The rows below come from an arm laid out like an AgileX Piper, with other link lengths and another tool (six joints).
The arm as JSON. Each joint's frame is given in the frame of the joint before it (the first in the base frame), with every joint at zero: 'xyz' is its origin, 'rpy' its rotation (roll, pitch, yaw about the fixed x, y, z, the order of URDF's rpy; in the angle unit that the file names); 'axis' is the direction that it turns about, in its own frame. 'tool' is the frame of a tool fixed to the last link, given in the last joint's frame.
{
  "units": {
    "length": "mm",
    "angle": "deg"
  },
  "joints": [
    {
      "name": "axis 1",
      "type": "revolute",
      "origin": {
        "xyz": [
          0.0,
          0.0,
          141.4
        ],
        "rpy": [
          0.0,
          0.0,
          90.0
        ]
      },
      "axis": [
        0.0,
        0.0,
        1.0
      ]
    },
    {
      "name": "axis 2",
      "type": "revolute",
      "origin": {
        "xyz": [
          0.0,
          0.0,
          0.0
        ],
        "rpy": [
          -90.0,
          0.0,
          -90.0
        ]
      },
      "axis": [
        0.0,
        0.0,
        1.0
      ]
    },
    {
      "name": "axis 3",
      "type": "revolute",
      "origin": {
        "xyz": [
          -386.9,
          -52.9,
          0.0
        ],
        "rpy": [
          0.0,
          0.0,
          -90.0
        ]
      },
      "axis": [
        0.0,
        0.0,
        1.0
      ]
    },
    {
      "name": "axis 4",
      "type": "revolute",
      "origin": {
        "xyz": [
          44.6,
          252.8,
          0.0
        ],
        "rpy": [
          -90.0,
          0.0,
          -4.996
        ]
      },
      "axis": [
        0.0,
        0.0,
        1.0
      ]
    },
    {
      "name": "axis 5",
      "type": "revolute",
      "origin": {
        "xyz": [
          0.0,
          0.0,
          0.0
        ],
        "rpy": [
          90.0,
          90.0,
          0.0
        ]
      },
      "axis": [
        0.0,
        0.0,
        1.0
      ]
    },
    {
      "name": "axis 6",
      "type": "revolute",
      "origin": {
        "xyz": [
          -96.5,
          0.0,
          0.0
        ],
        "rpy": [
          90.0,
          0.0,
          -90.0
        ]
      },
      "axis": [
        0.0,
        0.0,
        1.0
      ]
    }
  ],
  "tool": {
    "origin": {
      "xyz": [
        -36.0,
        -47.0,
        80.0
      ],
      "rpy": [
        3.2,
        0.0,
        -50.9
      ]
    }
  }
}
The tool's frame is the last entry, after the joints.
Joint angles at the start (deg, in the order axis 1, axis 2, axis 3, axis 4, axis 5, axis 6):
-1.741 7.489 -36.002 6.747 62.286 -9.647
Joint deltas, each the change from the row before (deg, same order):
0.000 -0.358 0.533 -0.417 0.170 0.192
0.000 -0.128 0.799 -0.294 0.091 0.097
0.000 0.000 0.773 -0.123 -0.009 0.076
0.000 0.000 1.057 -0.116 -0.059 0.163
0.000 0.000 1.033 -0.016 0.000 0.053
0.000 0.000 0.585 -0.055 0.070 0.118
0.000 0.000 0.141 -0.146 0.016 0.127
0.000 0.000 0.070 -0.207 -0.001 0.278
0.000 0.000 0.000 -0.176 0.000 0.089
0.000 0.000 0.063 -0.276 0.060 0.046
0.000 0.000 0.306 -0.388 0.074 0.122
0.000 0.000 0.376 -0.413 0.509 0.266
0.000 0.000 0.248 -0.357 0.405 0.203
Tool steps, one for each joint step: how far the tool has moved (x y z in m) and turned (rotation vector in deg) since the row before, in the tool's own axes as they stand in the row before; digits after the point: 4 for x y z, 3 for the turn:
0.0031 0.0026 0.0011 -0.112 0.499 -0.012
0.0033 0.0033 0.0031 -0.513 0.631 -0.010
0.0026 0.0030 0.0035 -0.587 0.509 0.062
0.0035 0.0041 0.0047 -0.784 0.638 0.170
0.0032 0.0043 0.0047 -0.859 0.575 0.106
0.0021 0.0026 0.0027 -0.526 0.400 0.123
0.0009 0.0004 0.0006 -0.067 0.200 0.061
0.0009 0.0000 0.0002 0.035 0.206 0.177
0.0004 -0.0002 -0.0001 0.080 0.135 0.000
0.0008 0.0000 0.0002 0.021 0.271 -0.091
0.0019 0.0009 0.0012 -0.144 0.497 -0.062
0.0030 0.0023 0.0018 -0.562 0.786 0.060
0.0022 0.0016 0.0012 -0.389 0.620 0.024

